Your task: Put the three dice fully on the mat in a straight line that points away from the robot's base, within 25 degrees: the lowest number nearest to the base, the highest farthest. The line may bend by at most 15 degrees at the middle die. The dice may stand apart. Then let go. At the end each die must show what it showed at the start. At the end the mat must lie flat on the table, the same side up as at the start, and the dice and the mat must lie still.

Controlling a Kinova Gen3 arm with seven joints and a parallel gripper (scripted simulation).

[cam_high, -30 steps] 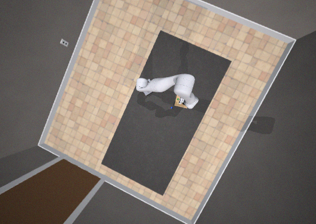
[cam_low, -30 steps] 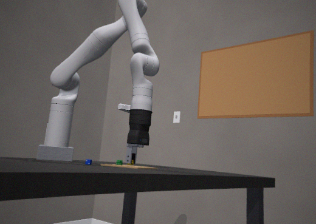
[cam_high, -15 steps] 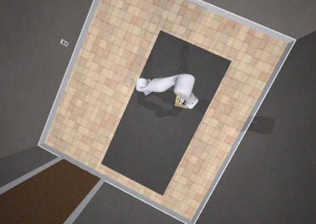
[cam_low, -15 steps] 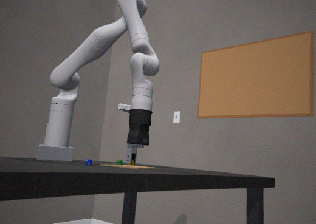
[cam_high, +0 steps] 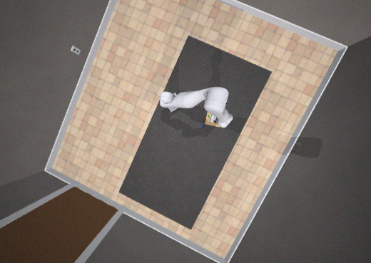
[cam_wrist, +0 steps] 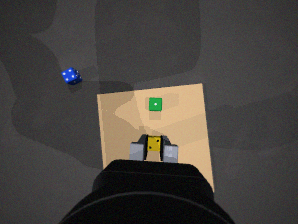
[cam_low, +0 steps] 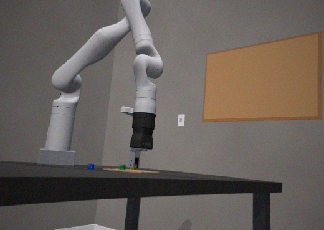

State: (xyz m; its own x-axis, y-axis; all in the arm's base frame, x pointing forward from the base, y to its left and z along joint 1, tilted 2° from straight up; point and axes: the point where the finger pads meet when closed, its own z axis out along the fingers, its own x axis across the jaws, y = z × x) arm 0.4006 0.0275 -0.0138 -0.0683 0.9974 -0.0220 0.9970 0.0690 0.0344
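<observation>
Right now the yellow die is 1 cm below my hand. Also, from my hand: green die 5 cm behind, 2 cm below; blue die 7 cm behind, 12 cm to the right, 2 cm below; mat 3 cm below.
</observation>
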